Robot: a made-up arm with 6 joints. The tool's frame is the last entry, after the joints. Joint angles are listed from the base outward. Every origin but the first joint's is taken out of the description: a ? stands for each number. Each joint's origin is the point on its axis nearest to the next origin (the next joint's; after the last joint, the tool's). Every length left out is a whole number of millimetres.
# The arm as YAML. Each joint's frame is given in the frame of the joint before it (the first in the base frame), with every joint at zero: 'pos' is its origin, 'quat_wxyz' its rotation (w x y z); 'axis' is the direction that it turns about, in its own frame. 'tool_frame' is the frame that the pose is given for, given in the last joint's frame.
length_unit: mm
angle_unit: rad
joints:
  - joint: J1
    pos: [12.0, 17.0, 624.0]
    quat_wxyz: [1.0, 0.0, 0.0, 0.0]
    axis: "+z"
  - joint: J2
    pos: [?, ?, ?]
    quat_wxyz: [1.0, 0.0, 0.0, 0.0]
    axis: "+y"
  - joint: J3
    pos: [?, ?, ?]
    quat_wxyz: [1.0, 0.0, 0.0, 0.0]
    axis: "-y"
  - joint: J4
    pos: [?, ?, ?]
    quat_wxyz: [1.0, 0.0, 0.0, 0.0]
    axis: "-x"
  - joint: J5
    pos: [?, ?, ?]
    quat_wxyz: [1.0, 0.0, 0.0, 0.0]
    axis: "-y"
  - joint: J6
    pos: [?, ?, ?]
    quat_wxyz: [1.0, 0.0, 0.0, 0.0]
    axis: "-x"
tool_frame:
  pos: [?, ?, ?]
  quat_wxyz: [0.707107, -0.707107, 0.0, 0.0]
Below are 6 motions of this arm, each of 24 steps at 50 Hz.
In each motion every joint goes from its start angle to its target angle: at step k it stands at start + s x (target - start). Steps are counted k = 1, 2, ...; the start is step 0. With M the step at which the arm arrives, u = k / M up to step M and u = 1 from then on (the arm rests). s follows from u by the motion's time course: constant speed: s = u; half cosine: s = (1 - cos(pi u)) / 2; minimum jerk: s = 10 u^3 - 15 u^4 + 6 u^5.
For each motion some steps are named. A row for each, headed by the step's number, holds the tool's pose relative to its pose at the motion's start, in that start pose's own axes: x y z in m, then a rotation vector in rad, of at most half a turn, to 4 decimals.
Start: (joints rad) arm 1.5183 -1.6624 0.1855 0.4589 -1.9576 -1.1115
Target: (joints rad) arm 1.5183 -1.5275 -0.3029 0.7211 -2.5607 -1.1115
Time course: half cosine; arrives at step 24
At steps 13, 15, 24:
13: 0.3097 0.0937 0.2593 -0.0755 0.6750 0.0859
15: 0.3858 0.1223 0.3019 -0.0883 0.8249 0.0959
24: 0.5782 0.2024 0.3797 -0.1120 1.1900 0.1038

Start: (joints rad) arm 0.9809 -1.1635 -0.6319 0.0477 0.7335 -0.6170
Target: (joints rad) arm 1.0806 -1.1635 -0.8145 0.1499 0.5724 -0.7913
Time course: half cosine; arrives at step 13
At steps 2, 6, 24:
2: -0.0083 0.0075 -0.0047 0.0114 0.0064 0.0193
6: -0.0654 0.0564 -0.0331 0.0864 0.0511 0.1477
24: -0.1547 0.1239 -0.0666 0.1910 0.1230 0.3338

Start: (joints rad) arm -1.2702 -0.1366 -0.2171 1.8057 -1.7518 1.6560
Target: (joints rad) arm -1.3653 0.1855 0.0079 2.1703 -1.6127 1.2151
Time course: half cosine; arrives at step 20
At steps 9, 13, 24:
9: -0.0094 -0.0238 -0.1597 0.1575 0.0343 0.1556
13: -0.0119 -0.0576 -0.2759 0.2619 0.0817 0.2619
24: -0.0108 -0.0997 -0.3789 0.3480 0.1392 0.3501

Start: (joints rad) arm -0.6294 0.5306 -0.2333 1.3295 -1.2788 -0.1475
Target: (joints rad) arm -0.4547 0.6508 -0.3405 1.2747 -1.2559 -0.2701
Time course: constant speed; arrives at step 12
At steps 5, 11, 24:
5: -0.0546 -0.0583 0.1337 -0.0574 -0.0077 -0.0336
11: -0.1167 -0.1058 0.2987 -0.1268 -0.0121 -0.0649
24: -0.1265 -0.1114 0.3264 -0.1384 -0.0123 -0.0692

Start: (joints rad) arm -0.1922 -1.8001 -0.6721 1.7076 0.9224 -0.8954
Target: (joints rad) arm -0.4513 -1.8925 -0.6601 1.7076 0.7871 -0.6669
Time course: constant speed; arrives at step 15
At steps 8, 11, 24:
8: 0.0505 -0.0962 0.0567 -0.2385 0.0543 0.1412
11: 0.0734 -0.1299 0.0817 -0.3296 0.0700 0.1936
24: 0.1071 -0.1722 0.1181 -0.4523 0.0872 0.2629

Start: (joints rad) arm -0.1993 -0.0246 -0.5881 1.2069 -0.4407 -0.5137
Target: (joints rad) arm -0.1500 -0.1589 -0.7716 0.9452 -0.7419 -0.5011
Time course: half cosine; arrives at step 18
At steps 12, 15, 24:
12: -0.0684 0.1150 0.0698 0.1158 -0.0115 0.2515
15: -0.0834 0.1446 0.0872 0.1394 -0.0181 0.3160
24: -0.0887 0.1555 0.0936 0.1475 -0.0209 0.3399

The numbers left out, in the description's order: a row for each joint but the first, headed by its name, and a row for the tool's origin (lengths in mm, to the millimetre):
J2: -21.0 28.0 0.0
J3: 1.0 0.0 1132.0
J4: 1186.0 0.0 -20.0
J5: 0.0 -129.0 2.0
J6: -25.0 0.0 -16.0
tool: 0.0 -25.0 -2.0

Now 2 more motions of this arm.
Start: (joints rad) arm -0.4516 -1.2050 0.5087 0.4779 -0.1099 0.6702
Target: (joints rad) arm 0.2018 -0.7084 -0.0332 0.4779 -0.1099 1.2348
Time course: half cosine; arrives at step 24
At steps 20, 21, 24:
20: 0.0506 0.5220 1.2747 0.0428 -0.9837 -0.1090
21: 0.0340 0.5137 1.3111 0.0443 -1.0117 -0.1302
24: 0.0109 0.5010 1.3575 0.0463 -1.0479 -0.1596

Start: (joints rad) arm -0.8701 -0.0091 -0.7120 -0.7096 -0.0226 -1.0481
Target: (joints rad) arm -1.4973 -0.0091 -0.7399 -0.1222 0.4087 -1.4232
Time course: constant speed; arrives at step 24
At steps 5, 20, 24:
5: -0.0102 -0.1097 0.0135 0.0386 -0.0905 -0.1401
20: -0.1064 -0.4239 -0.0020 0.1053 -0.3553 -0.4985
24: -0.1471 -0.4994 -0.0198 0.1098 -0.4212 -0.5762

